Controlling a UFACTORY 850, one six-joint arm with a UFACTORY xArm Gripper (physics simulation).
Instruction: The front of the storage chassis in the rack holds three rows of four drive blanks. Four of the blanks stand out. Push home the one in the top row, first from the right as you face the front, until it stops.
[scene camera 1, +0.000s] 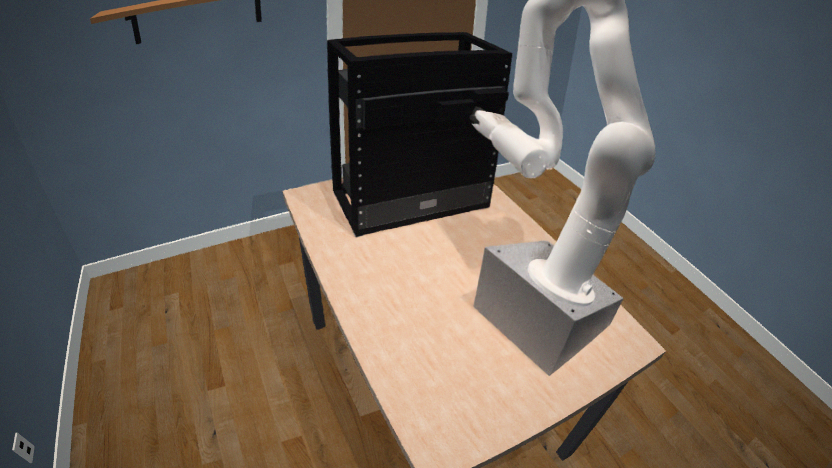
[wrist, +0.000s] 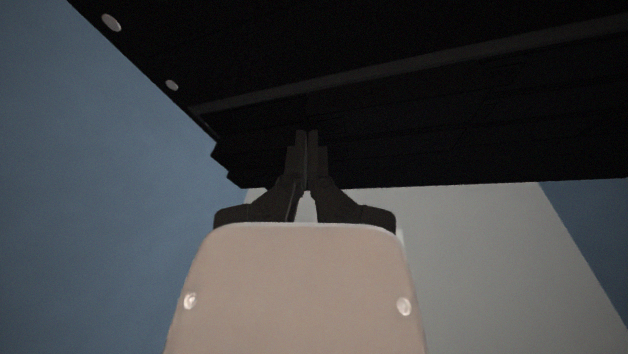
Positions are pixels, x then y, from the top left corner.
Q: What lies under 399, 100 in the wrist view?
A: A black rack.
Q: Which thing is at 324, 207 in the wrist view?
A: The gripper.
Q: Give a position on a black rack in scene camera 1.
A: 414, 155
